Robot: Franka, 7 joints.
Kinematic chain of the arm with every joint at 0, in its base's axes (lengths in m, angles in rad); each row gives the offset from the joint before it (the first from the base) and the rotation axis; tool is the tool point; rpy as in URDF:
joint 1: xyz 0 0 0.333 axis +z
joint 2: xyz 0 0 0 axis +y
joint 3: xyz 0 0 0.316 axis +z
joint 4: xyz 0.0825 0 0 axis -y
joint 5: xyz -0.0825 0 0.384 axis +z
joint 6: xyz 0 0 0 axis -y
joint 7: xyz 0.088 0 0 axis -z
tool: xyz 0 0 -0.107 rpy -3.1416 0 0
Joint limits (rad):
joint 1: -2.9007..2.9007
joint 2: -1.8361..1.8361
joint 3: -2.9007..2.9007
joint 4: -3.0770..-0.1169
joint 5: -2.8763..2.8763
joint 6: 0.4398..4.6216
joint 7: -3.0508..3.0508
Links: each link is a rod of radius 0.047 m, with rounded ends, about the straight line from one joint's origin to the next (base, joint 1, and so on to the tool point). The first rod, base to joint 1, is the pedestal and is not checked.
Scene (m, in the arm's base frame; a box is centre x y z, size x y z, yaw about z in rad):
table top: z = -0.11
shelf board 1: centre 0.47 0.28 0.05 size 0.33 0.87 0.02 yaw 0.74
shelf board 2: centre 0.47 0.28 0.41 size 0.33 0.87 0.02 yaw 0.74
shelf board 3: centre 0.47 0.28 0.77 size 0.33 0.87 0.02 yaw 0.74
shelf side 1: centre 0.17 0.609 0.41 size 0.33 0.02 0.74 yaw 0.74
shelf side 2: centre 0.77 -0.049 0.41 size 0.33 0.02 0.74 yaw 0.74
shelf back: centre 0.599 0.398 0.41 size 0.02 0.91 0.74 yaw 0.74
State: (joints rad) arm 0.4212 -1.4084 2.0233 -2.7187 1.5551 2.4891 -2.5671
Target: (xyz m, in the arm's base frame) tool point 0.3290 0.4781 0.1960
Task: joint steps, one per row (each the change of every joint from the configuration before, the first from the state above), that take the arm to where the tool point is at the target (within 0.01 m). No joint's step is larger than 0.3 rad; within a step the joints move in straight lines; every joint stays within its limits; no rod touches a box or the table.
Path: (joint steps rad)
1: -0.2685 -0.1028 -0.0790 0.0754 -0.0407 -0.0162 0.0277
2: -0.2684 -0.1027 -0.0790 0.0754 -0.0408 -0.0162 0.0277
3: -0.2685 -0.1028 -0.0791 0.0753 -0.0407 -0.0161 0.0276
4: -0.2205 0.0378 0.0106 0.2100 0.0521 0.0371 -0.0415
5: -0.2205 0.0377 0.0105 0.2100 0.0522 0.0372 -0.0415

